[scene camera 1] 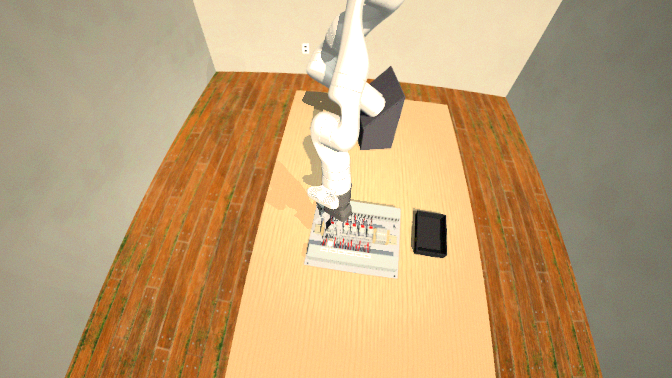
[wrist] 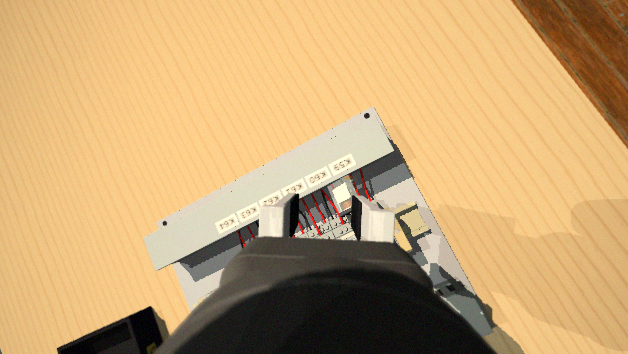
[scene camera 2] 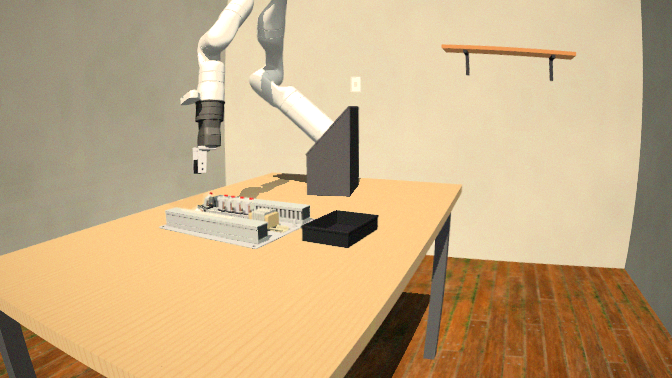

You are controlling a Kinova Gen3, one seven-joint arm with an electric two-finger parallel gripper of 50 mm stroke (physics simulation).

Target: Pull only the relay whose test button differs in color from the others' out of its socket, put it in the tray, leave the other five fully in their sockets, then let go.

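Seen in the pictures: gripper, fingertip midpoint: [scene camera 1: 333, 230] [wrist: 325, 209] [scene camera 2: 199, 173]; arm's base, link origin: [scene camera 1: 375, 106] [scene camera 2: 326, 133].
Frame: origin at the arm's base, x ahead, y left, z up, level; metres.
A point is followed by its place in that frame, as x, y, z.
My gripper [scene camera 1: 324, 223] @(0.516, -0.123, -0.063) [scene camera 2: 199, 171] @(0.516, -0.123, -0.063) [wrist: 325, 209] @(0.516, -0.123, -0.063) is open and empty, above the left part of the relay panel [scene camera 1: 390, 273] @(0.601, 0.079, -0.192) [wrist: 195, 295] @(0.508, 0.097, -0.192). Relays with red test buttons stand in a row; one relay [scene camera 1: 332, 224] @(0.467, -0.130, -0.126) [scene camera 2: 210, 198] @(0.475, -0.123, -0.134) is at the left, apart from a group including another relay [scene camera 1: 371, 230] @(0.477, 0.002, -0.127) [scene camera 2: 251, 205] @(0.481, 0.010, -0.139). A pale, clear-sided relay [scene camera 1: 330, 243] @(0.524, -0.131, -0.157) [wrist: 342, 193] @(0.523, -0.133, -0.156) lies out of that row, among the wires beside the label duct, near labels K59 and K60; its button colour cannot be told. The black tray [scene camera 1: 430, 254] @(0.530, 0.220, -0.179) [scene camera 2: 325, 237] @(0.531, 0.222, -0.179) [wrist: 152, 325] @(0.502, 0.167, -0.188) stands right of the panel and holds no relay in view.
The label duct [scene camera 2: 215, 226] @(0.587, -0.025, -0.169) [wrist: 330, 145] @(0.572, -0.149, -0.152) runs along the panel's near side, a slotted duct [scene camera 1: 375, 208] @(0.377, 0.019, -0.152) [scene camera 2: 285, 205] @(0.398, 0.058, -0.152) along its far side. Beige terminal blocks [scene camera 1: 382, 236] @(0.486, 0.044, -0.150) [scene camera 2: 266, 217] @(0.502, 0.063, -0.159) stand right of the relays. The dark arm stand [scene camera 1: 380, 132] @(0.054, 0.032, -0.089) [scene camera 2: 330, 172] @(0.053, 0.037, -0.120) is behind.
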